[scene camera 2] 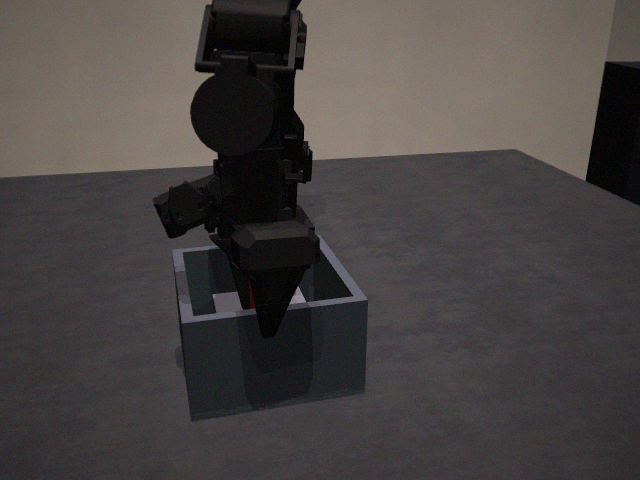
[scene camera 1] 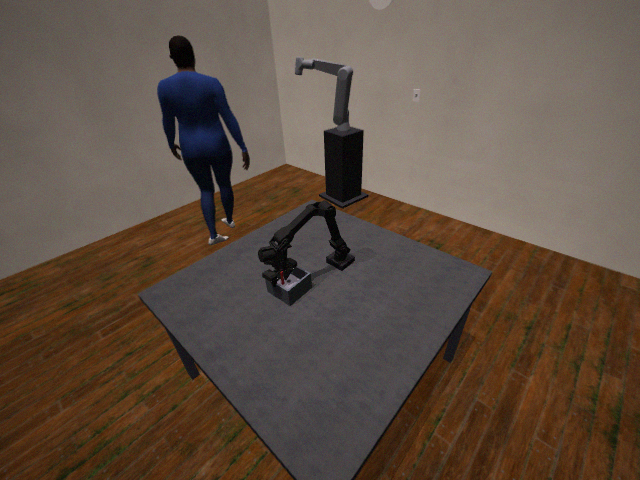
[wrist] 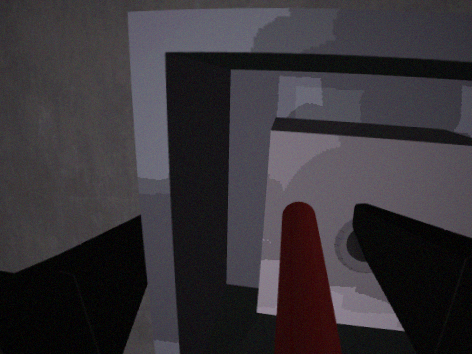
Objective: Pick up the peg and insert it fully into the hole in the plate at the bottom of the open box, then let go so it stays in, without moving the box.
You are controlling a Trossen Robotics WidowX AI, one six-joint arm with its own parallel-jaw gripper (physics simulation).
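Places are measured from the arm's base along level axes (x ahead, y left, z up), in centimetres.
Pixels of known places: gripper, fingertip midpoint: [scene camera 2: 257,322] [scene camera 1: 279,283] [wrist: 256,219]; arm's base, origin of the base link: [scene camera 1: 340,258].
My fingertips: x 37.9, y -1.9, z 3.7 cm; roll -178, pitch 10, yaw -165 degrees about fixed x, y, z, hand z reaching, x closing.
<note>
Ahead of a thing's pixels: the offset from my fingertips to its top centre. "*": to the spot under its first point. Level surfaces: height alone.
The red peg {dz +6.7, dx -1.7, dy +0.0 cm} [scene camera 1: 282,277] [scene camera 2: 252,295] [wrist: 305,285] stands roughly upright inside the open grey box {dz +2.7, dx -4.8, dy +0.3 cm} [scene camera 1: 289,295] [scene camera 2: 336,351] [wrist: 150,100]. In the wrist view its far, rounded end shows against the pale plate {dz -1.0, dx -4.9, dy +0.4 cm} [scene camera 2: 223,302] [wrist: 400,175], left of the dark round hole {* dz -2.6, dx -4.8, dy +1.2 cm} [wrist: 353,245]. The right finger partly covers the hole there. My gripper [scene camera 2: 256,317] [wrist: 256,219] reaches down at the box, its fingers on either side of the peg and apart from it. It is open. The peg's near end is cut off by the wrist view's lower edge.
The box walls stand close around the fingers; the left finger shows over the box's left rim in the wrist view. The box stands on the grey table {dz -7.1 cm} [scene camera 1: 351,330] [scene camera 2: 465,361]. A person in blue [scene camera 1: 196,118] and another arm on a black pedestal [scene camera 1: 343,165] are beyond the table.
</note>
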